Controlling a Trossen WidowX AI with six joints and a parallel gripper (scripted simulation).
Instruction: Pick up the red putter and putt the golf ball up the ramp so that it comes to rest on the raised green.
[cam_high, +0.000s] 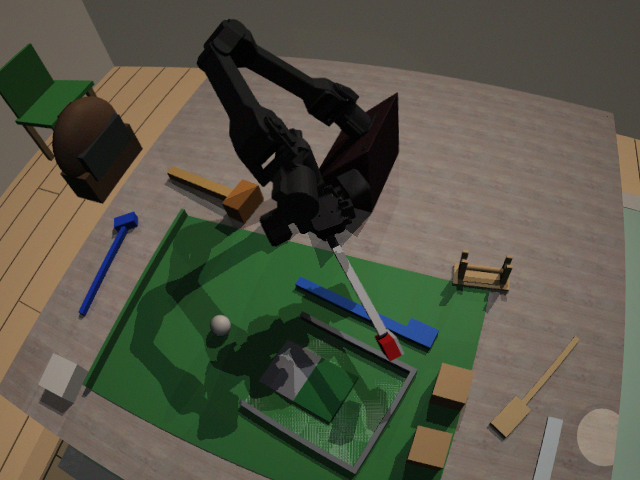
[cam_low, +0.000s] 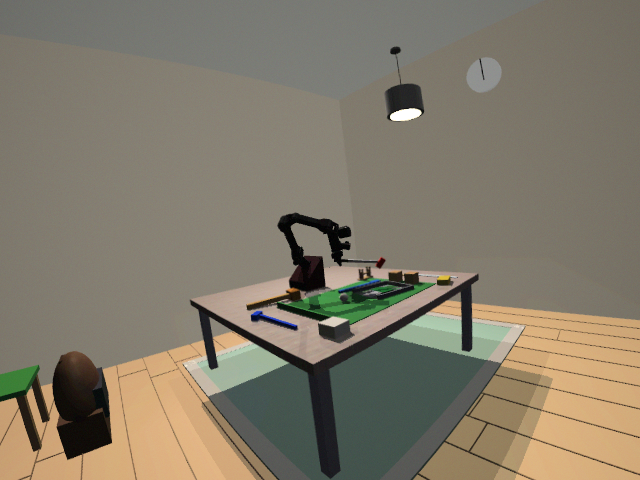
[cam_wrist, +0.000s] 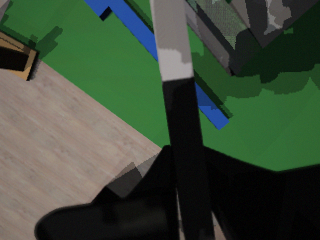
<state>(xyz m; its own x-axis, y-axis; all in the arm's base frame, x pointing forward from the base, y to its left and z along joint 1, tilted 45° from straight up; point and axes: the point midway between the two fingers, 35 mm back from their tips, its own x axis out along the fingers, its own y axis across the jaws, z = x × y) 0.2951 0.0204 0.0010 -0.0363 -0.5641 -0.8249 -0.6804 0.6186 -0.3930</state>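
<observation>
The red putter is 8 cm to the left of my gripper tip, 8 cm ahead of it and 1 cm above it. The rest, counted from my gripper tip: green mat (18 cm ahead, 14 cm below, 6 cm to the right); wooden stand (29 cm to the left, 11 cm below, 7 cm behind); white golf ball (18 cm to the right, 18 cm ahead, 12 cm below).
</observation>
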